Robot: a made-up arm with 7 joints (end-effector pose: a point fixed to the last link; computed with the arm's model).
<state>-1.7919 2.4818 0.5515 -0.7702 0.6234 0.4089 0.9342</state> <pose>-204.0 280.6 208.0 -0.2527 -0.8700 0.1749 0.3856</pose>
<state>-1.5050 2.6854 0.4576 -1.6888 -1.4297 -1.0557 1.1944</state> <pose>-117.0 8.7 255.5 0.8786 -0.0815 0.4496 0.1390</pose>
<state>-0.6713 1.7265 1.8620 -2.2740 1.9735 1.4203 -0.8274</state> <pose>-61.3 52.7 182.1 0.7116 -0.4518 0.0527 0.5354</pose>
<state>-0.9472 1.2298 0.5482 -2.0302 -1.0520 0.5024 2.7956</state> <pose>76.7 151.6 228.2 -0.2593 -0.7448 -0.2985 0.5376</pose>
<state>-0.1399 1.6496 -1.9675 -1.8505 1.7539 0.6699 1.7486</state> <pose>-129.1 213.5 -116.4 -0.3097 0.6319 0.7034 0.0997</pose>
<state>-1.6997 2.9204 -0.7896 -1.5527 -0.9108 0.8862 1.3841</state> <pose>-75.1 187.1 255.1 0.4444 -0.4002 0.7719 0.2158</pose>
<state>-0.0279 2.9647 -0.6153 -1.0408 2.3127 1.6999 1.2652</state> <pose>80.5 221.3 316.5 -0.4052 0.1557 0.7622 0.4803</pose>
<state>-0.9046 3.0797 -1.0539 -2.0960 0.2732 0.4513 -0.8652</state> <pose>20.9 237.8 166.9 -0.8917 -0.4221 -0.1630 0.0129</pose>
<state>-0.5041 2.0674 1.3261 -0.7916 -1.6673 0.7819 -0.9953</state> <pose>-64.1 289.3 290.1 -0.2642 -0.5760 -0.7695 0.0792</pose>
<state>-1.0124 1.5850 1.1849 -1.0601 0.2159 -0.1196 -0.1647</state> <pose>64.3 324.1 265.5 0.1451 -0.6363 0.5497 0.5213</pose>
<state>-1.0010 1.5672 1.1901 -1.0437 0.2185 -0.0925 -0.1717</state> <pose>72.3 328.9 260.1 0.1322 -0.6181 0.5531 0.5427</pose>
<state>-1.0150 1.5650 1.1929 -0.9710 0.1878 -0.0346 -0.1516</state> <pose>81.2 340.7 251.3 0.0950 -0.5822 0.5611 0.5807</pose>
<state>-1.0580 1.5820 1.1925 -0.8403 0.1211 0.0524 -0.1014</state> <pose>91.0 357.4 238.8 0.0301 -0.5278 0.5691 0.6298</pose>
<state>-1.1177 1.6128 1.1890 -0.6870 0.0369 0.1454 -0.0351</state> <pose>100.5 372.7 225.2 -0.0470 -0.4673 0.5712 0.6732</pose>
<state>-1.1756 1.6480 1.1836 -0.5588 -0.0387 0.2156 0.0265</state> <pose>106.2 382.3 215.2 -0.1112 -0.4207 0.5686 0.6981</pose>
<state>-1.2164 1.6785 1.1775 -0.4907 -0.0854 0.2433 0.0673</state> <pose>105.0 386.2 212.1 -0.1432 -0.4043 0.5672 0.7030</pose>
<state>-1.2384 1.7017 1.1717 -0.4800 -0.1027 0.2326 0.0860</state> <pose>97.5 386.4 215.2 -0.1446 -0.4162 0.5696 0.6939</pose>
